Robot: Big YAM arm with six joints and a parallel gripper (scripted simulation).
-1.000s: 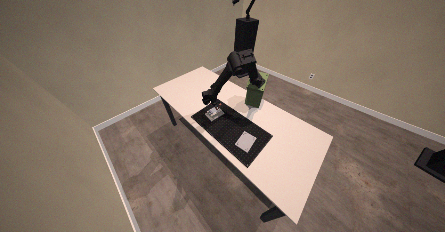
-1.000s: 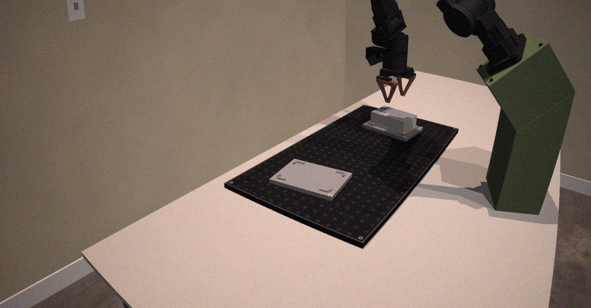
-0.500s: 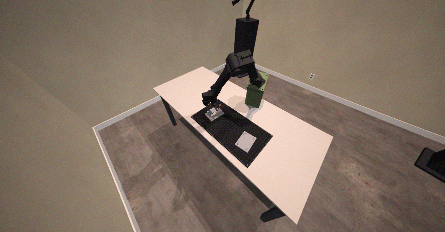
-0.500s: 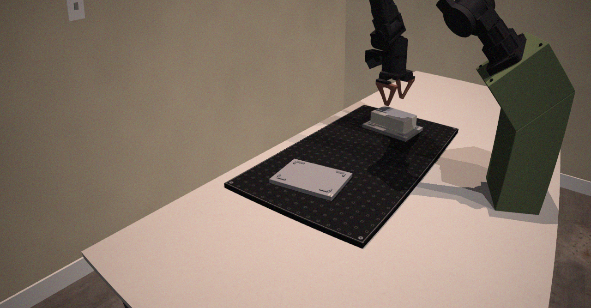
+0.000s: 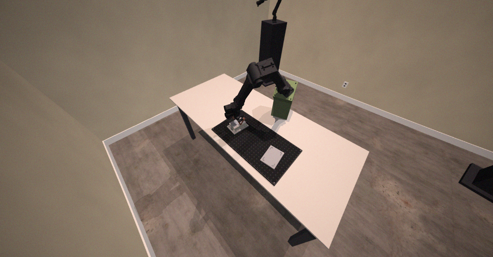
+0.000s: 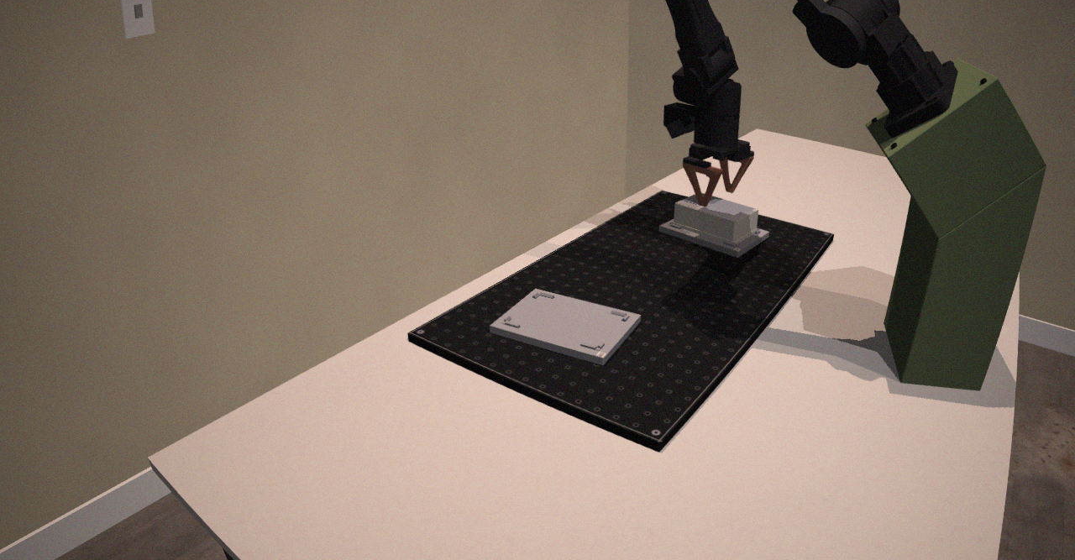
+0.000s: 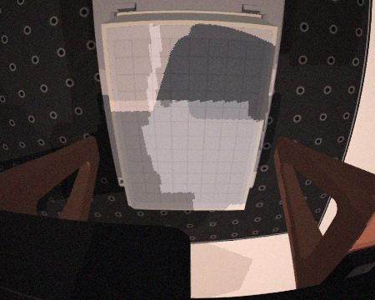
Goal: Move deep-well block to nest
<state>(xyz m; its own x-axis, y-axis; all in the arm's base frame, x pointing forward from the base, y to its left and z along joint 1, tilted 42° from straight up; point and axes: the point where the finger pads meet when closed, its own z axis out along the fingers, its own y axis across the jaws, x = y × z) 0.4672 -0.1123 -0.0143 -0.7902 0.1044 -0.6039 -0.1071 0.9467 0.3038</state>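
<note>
My gripper is now 40 mm above the 96-well deep-well block. The rest, counted from my hand: plate nest N2 (70 mm behind, 410 mm to the left, 70 mm below); plate nest N1 (70 mm below).
</note>
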